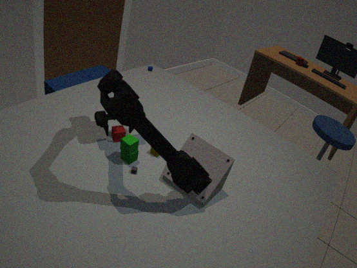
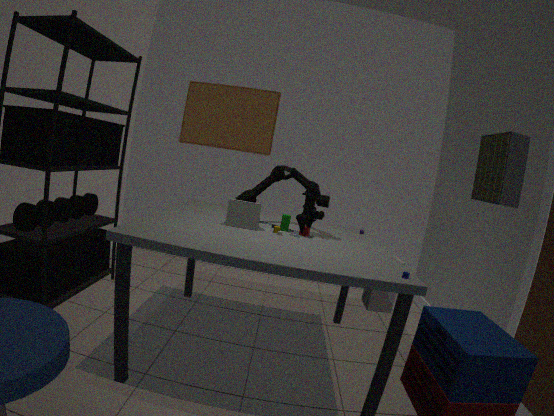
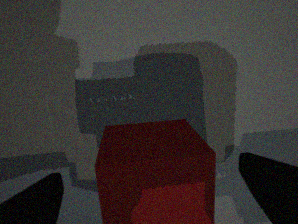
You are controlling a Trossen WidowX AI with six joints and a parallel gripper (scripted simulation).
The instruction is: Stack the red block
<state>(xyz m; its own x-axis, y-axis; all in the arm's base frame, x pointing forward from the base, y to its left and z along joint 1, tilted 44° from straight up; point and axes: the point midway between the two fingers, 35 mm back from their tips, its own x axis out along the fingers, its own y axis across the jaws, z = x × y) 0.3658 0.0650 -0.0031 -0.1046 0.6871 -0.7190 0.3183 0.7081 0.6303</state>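
My gripper tip is 18 cm past the tiny dark cube, 6 cm to the right of it and 1 cm above it. Round my gripper tip: red block: right at my gripper tip; small blue cube: 45 cm ahead, 54 cm to the right, 1 cm below; small yellow block: 15 cm behind, 7 cm to the right.
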